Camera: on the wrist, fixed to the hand. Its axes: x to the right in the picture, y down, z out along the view.
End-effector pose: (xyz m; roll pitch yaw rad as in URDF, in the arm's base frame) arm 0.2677 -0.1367 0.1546 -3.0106 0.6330 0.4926
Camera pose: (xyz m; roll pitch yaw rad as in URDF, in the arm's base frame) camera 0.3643 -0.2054 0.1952 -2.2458 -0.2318 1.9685
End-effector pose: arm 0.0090 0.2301 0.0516 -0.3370 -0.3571 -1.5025
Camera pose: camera 0.0785 0.1808 -0.0403 0.6365 -0.1886 3.0713
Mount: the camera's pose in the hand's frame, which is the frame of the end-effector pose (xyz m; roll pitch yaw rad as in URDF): 0.0184 0.0970 -0.0772 0.2524 0.1114 -1.6328
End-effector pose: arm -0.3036 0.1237 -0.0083 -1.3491 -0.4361 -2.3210
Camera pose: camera -0.3866 0.1138 -0.1017 1.2714 -0.9771 1.4439
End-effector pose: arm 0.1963 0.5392 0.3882 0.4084 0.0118 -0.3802
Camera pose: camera 0.2574 0.6436 0.3557 0.2105 0.5181 -2.0287
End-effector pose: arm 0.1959 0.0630 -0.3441 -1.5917 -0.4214 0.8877
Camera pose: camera 0.2926 0.0563 -0.4236 1.6539 -1.0798 -2.0610
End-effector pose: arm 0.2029 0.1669 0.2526 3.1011 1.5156 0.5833
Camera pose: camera 0.3230 0.1338 0.2387 -1.3667 -0.0654 2.0865
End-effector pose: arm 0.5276 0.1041 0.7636 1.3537 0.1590 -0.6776
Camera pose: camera 0.6117 0.1600 0.8378 -0.8674 1.3264 2.9133
